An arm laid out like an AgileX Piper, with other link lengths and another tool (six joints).
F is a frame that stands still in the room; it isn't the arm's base.
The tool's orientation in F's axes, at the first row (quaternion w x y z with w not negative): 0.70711 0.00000 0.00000 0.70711
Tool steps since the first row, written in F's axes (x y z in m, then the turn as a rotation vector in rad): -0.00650 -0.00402 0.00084 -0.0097 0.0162 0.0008; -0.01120 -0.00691 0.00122 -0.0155 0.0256 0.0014; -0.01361 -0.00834 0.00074 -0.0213 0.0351 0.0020; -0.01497 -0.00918 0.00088 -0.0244 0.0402 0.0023; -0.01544 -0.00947 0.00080 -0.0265 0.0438 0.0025; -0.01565 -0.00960 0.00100 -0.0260 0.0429 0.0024; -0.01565 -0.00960 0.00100 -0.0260 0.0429 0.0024; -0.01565 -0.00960 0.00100 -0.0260 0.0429 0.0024; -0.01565 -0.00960 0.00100 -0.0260 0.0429 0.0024; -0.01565 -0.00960 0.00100 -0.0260 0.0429 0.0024; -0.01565 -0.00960 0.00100 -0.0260 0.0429 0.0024; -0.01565 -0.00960 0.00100 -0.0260 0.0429 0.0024
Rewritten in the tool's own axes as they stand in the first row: -0.00402 0.00650 0.00084 0.0162 0.0097 0.0008; -0.00691 0.01120 0.00122 0.0256 0.0155 0.0014; -0.00834 0.01361 0.00074 0.0351 0.0213 0.0020; -0.00918 0.01497 0.00088 0.0402 0.0244 0.0023; -0.00947 0.01544 0.00080 0.0438 0.0265 0.0025; -0.00960 0.01565 0.00100 0.0429 0.0260 0.0024; -0.00960 0.01565 0.00100 0.0429 0.0260 0.0024; -0.00960 0.01565 0.00100 0.0429 0.0260 0.0024; -0.00960 0.01565 0.00100 0.0429 0.0260 0.0024; -0.00960 0.01565 0.00100 0.0429 0.0260 0.0024; -0.00960 0.01565 0.00100 0.0429 0.0260 0.0024; -0.00960 0.01565 0.00100 0.0429 0.0260 0.0024
